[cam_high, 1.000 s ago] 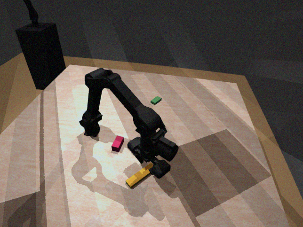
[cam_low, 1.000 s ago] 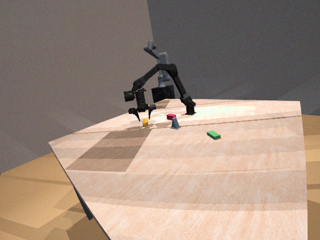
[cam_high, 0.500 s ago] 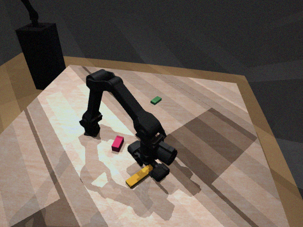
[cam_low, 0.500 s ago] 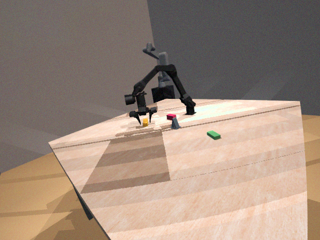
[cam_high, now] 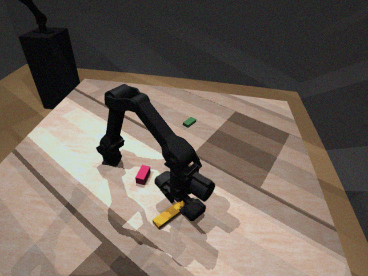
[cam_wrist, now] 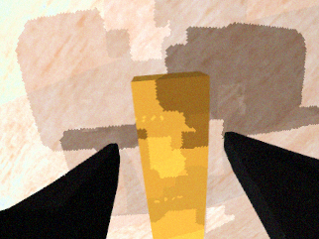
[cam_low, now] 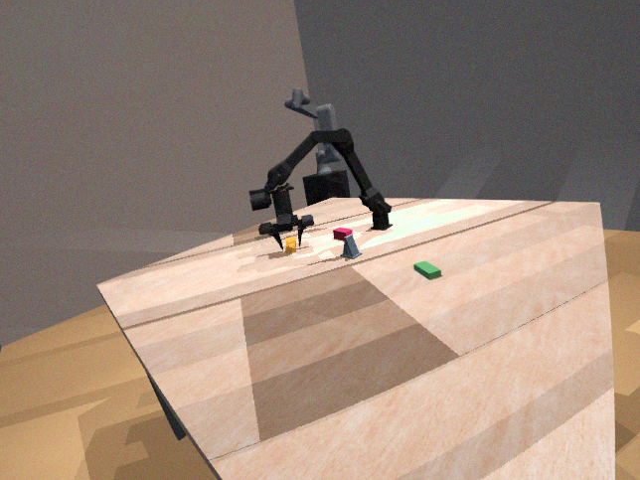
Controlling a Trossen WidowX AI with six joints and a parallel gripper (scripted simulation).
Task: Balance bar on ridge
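Right now the bar is 2 cm to the right of my gripper tip and 2 cm behind it. From my gripper tip the other things lie so: green block (49 cm to the left, 2 cm behind); then magenta block (15 cm behind, 11 cm to the left, 1 cm above).
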